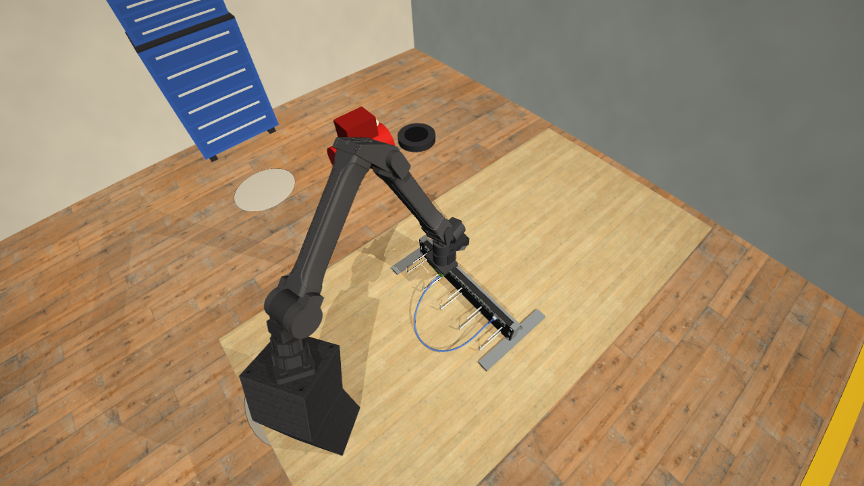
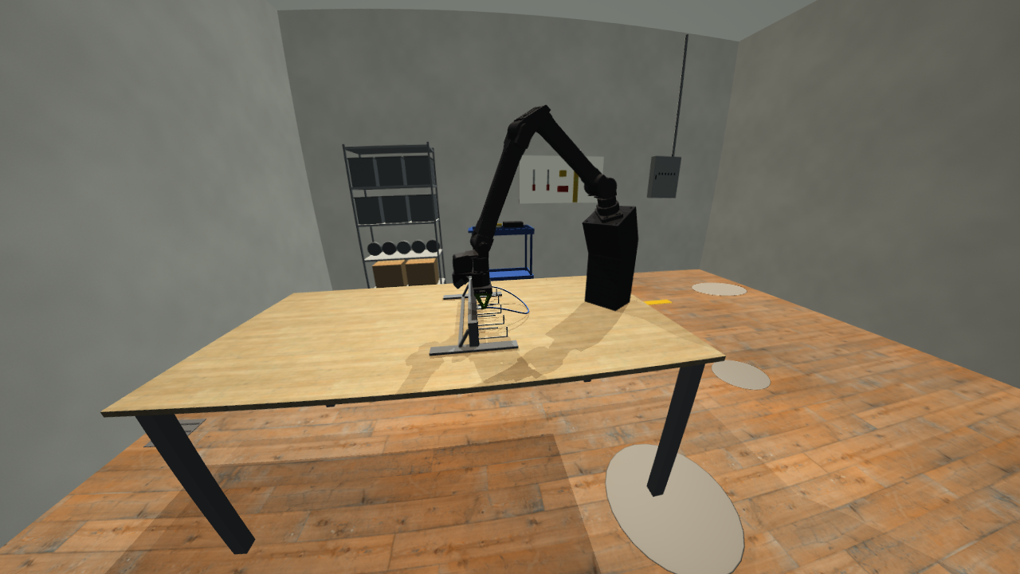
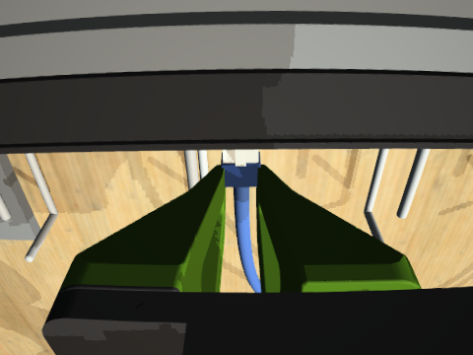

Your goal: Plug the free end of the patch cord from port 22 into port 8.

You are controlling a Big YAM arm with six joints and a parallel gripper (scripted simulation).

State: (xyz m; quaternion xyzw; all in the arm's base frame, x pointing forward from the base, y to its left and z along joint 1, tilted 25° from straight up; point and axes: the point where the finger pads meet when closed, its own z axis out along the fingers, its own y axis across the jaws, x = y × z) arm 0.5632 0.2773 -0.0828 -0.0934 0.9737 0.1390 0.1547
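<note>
Right now the cord plug is 20 mm ahead of my hand and 10 mm to the left of it.
</note>
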